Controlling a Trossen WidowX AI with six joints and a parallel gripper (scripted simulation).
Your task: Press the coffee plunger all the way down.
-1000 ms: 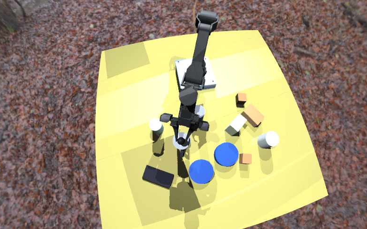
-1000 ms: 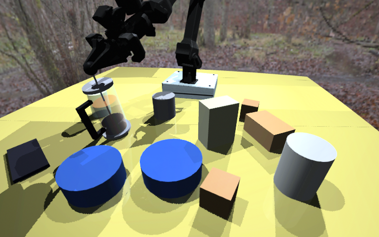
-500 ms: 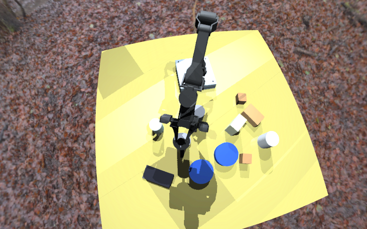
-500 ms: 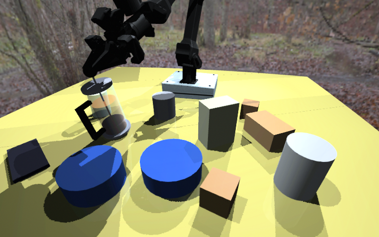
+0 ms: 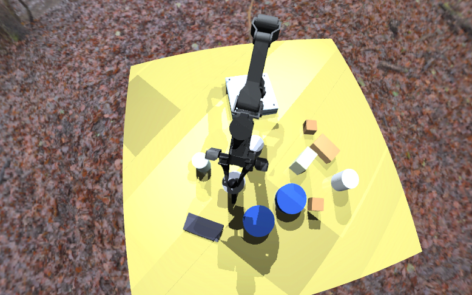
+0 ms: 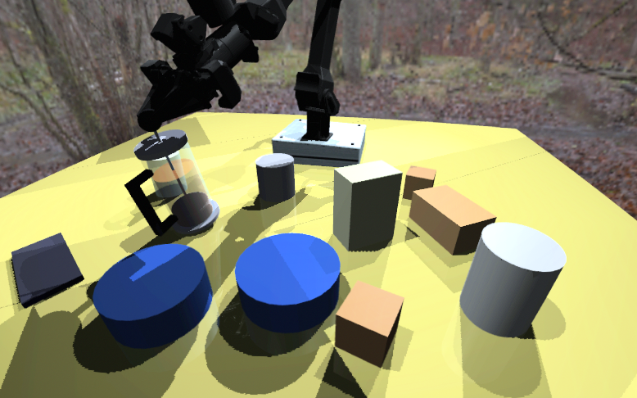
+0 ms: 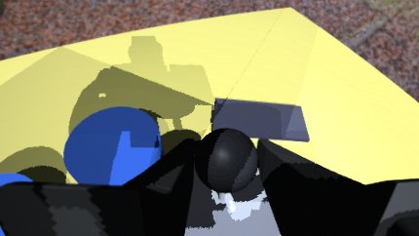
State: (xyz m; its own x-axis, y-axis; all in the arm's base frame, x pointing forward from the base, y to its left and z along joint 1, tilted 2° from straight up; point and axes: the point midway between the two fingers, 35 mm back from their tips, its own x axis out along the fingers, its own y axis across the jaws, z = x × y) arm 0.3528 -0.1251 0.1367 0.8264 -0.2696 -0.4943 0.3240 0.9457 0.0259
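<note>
My gripper tip is now 9 cm above the coffee press and 1 cm past it. From my gripper tip the other things lie so: dark flat slab 18 cm below, 14 cm to the right, 13 cm ahead.
</note>
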